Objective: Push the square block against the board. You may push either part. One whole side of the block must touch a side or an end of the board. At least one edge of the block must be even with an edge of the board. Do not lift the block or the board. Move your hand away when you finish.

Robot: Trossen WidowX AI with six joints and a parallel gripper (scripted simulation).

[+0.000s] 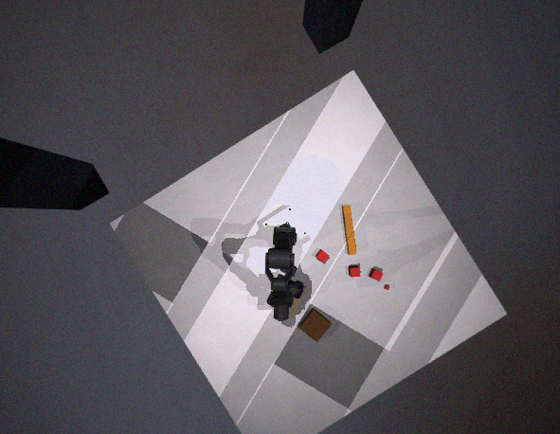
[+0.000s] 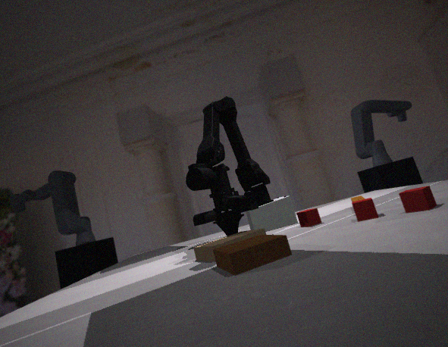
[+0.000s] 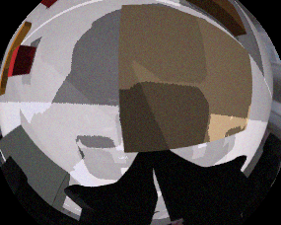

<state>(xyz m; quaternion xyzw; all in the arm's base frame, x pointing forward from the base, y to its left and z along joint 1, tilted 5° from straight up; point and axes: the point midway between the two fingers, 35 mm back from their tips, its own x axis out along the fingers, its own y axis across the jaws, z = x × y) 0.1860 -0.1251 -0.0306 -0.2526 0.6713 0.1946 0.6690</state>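
My gripper tip is 80 mm short of the board, 10 mm to the left of it and 10 mm below it. Round my gripper tip: long orange bar: 50 mm behind, 370 mm to the left, 10 mm above; then tiny red piece: 260 mm ahead, 390 mm to the left; then brown square block: 240 mm ahead, 30 mm to the left, 10 mm above.
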